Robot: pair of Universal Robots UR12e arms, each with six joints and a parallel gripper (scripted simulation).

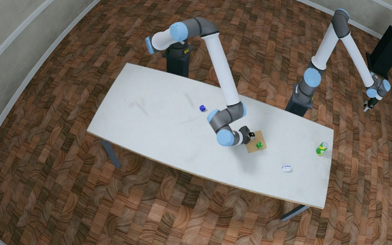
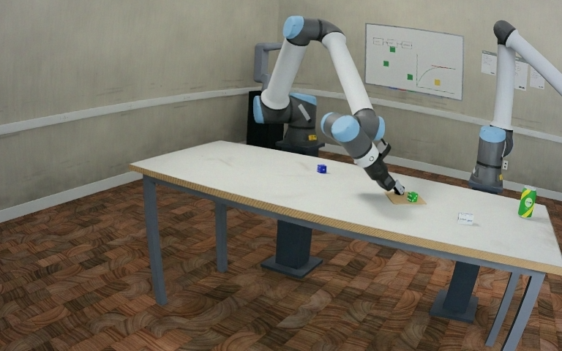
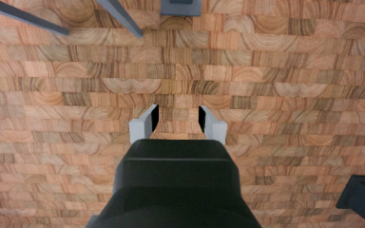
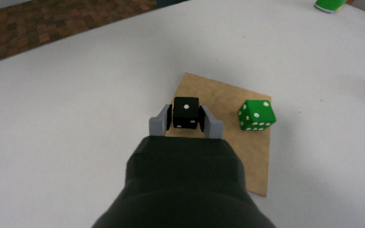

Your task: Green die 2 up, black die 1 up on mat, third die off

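The black die lies 1 cm behind my right hand, 1 cm to the left of it and 1 cm below it. Round my right hand: small white box 14 cm ahead, 32 cm to the left, 1 cm below; then tan mat 2 cm ahead, 4 cm to the left, 3 cm below; then green die 4 cm ahead, 8 cm to the left, 1 cm below.
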